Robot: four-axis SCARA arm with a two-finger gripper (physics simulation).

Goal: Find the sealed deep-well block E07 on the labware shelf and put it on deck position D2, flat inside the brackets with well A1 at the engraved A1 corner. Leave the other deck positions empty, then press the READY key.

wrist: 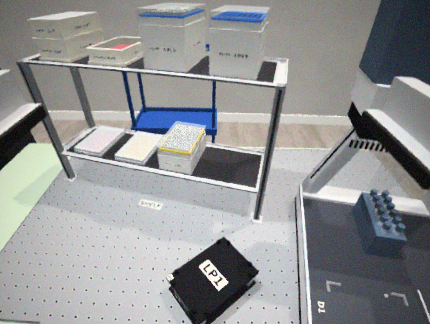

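Note:
The labware shelf (170,71) stands at the upper left in the wrist view. On its top board are two stacked off-white blocks (66,36), a low open box (116,51) with a red patch inside, and two tall boxes with blue tops (172,42) (237,47). On its lower board are two flat plates (99,140) (137,148) and a yellow-rimmed box (181,148). Their labels are too blurred to read, so I cannot tell which is E07. My gripper (203,93) is open and empty, its fingers at the left and right edges. Position D2 and the READY key do not show.
A black block marked LP1 (214,275) stands on the perforated table (100,260) in front of the shelf. At the right is the dark deck (332,245) with the D1 label, corner brackets and a blue knobbed block (381,222). A blue trolley (175,119) stands behind the shelf.

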